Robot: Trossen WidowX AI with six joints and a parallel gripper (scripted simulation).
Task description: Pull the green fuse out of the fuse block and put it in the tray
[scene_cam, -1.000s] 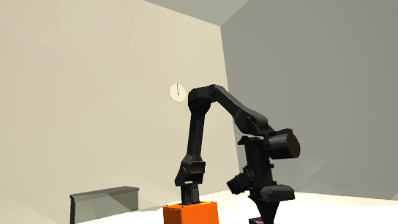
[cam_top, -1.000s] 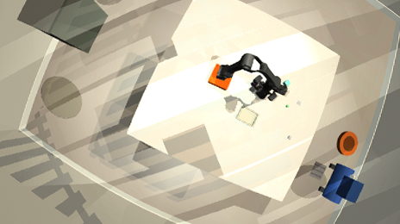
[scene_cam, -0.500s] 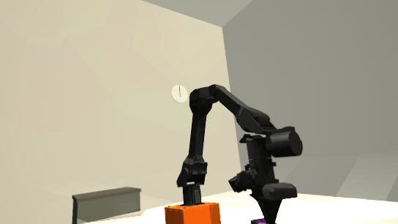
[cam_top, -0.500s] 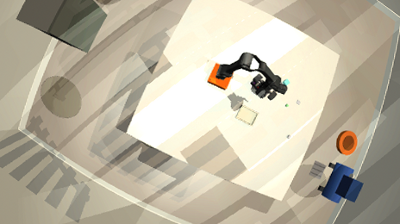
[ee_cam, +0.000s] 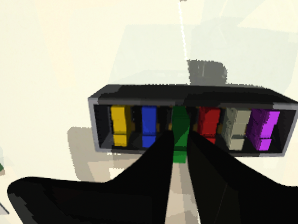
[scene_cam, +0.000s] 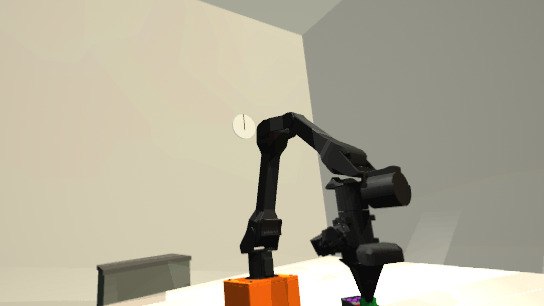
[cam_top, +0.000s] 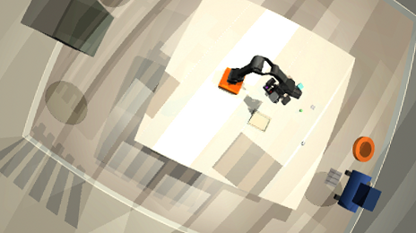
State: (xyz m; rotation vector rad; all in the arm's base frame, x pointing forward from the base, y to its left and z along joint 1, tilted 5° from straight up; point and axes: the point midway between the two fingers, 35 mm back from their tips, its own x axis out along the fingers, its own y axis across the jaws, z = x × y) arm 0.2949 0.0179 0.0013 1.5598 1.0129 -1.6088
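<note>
Right now the blue fuse is 20 mm below my gripper tip, 20 mm ahead of it and 10 mm to the right of it. The rest, counted from my gripper tip: yellow fuse: 30 mm ahead, 20 mm to the right, 20 mm below; then green fuse: 10 mm below; then red fuse: 20 mm below, 20 mm behind, 10 mm to the left.
</note>
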